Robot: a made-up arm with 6 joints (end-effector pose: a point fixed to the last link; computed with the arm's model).
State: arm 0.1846 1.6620 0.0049 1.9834 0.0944 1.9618
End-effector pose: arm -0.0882 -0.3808 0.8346 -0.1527 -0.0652 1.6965
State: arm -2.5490 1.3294 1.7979 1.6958 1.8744 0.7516
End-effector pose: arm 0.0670 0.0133 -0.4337 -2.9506 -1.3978 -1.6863
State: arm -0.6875 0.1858 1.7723 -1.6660 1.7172 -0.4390
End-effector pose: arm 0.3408 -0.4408 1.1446 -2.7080 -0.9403 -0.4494
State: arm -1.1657 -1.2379 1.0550 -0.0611 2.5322 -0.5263
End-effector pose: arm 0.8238 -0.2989 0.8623 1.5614 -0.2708 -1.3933
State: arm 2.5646 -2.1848 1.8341 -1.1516 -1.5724 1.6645
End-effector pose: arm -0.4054 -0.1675 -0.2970 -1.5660 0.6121 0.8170
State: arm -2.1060 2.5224 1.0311 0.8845 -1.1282 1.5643
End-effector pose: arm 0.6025 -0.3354 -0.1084 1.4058 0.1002 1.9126
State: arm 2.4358 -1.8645 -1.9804 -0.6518 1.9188 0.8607
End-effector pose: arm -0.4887 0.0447 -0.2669 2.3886 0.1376 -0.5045
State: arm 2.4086 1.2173 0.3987 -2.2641 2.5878 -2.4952
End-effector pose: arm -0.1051 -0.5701 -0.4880 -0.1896 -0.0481 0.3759
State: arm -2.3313 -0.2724 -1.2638 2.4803 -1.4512 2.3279
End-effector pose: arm 0.9341 -0.4493 -0.1846 3.1268 0.1467 2.7259
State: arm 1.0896 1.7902 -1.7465 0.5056 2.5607 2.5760
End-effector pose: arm -0.5209 0.1267 0.3360 1.9065 -0.4124 -1.2532
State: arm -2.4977 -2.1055 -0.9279 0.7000 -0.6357 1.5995
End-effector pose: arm 0.6286 0.0910 -0.7048 -0.6224 -0.9155 -2.2467
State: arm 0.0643 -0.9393 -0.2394 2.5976 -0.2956 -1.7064
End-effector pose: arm -0.5563 0.1978 0.9390 -0.1187 -0.0092 -2.8960
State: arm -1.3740 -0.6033 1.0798 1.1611 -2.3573 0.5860
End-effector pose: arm 0.7655 0.0551 0.1982 -1.6929 0.2243 3.0501
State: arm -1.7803 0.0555 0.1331 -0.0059 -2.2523 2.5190
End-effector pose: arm 1.1852 -0.2319 0.0215 -1.4080 -1.1472 2.4462
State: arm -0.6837 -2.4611 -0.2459 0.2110 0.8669 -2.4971
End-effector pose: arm 0.3122 -0.2788 0.5295 0.8973 1.0242 0.6059
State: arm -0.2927 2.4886 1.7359 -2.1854 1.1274 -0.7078
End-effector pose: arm 0.6451 0.0912 0.9543 -0.2820 -0.7801 0.3300
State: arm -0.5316 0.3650 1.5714 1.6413 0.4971 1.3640
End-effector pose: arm 0.2030 -0.4452 0.7842 -1.0564 0.5753 1.0724
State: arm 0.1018 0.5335 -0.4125 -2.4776 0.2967 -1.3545
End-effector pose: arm -0.0889 -0.3623 0.6742 0.2083 0.5652 -0.4657
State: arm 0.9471 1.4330 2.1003 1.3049 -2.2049 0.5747
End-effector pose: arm -0.4062 -0.0087 0.3909 -0.7438 -0.3420 -0.2175
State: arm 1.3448 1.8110 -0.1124 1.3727 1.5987 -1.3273
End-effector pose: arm -0.5413 0.0493 -0.0232 1.5254 0.5796 -0.0103
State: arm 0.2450 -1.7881 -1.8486 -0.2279 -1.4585 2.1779
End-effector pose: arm -0.7529 0.0505 0.9004 3.1147 -0.4862 0.4645
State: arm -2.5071 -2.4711 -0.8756 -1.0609 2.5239 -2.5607
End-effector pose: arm 0.1615 0.3695 -0.2825 -1.2978 0.8236 3.0704
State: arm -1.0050 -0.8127 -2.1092 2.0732 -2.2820 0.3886
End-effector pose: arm 0.5002 -0.3785 1.0871 2.0990 -1.0127 0.8750
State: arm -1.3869 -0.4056 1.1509 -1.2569 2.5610 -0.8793
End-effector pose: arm 0.9052 -0.1589 0.8976 2.0337 -0.8565 -0.8501
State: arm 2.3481 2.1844 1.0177 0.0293 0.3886 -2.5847
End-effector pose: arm -0.2171 0.0698 -0.0160 -2.7249 -0.7237 -1.5039
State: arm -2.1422 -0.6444 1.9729 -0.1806 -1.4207 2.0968
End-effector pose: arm 0.3920 0.0320 -0.0531 -2.3547 -0.5688 -0.3728
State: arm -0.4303 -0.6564 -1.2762 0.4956 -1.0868 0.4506
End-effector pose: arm 0.3063 -0.2064 1.3043 2.1485 0.2946 -0.2024
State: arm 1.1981 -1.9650 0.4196 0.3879 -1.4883 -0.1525
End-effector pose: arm -0.8149 -0.2444 0.6362 2.3002 -0.0233 -1.5415
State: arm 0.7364 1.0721 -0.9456 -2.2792 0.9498 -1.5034
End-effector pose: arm -0.5026 -0.1939 0.3665 0.5392 0.8067 0.9031
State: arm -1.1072 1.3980 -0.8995 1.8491 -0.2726 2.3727
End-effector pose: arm 0.7144 -0.4761 0.6217 2.0147 0.5326 1.9517
